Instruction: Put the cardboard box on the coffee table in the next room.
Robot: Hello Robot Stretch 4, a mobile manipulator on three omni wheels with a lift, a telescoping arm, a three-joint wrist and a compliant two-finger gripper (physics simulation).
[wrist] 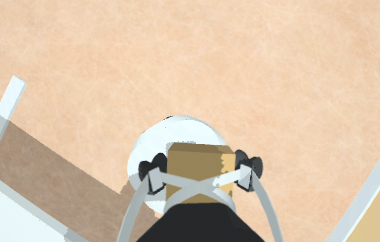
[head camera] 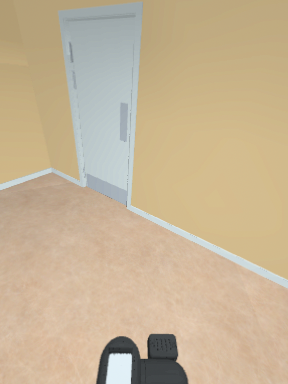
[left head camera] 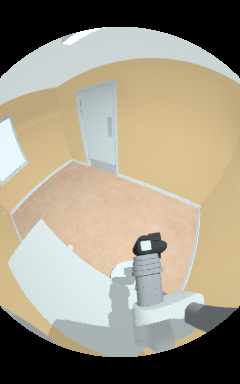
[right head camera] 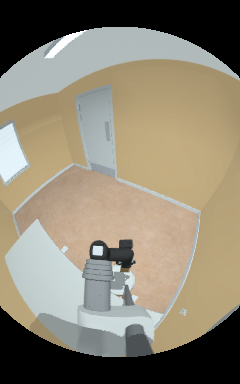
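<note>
The cardboard box [wrist: 197, 162] is a small tan block between the two dark fingertips in the wrist view. My gripper [wrist: 199, 164] is shut on it, with one pad against each side. The box is held above the robot's round white base. In the right head view a sliver of the box [right head camera: 125, 270] shows below the dark wrist. In the head view the top of the dark wrist shows at the bottom edge, and the box is hidden there. The coffee table does not show in these views.
A closed white door [head camera: 102, 100] [left head camera: 99, 127] [right head camera: 97, 130] stands in the tan wall ahead, left of centre. A white table [left head camera: 65, 280] [right head camera: 42, 270] is close on the left. A window [left head camera: 10, 150] [right head camera: 11, 152] is at the far left. Walls with white baseboards enclose the floor [head camera: 100, 250].
</note>
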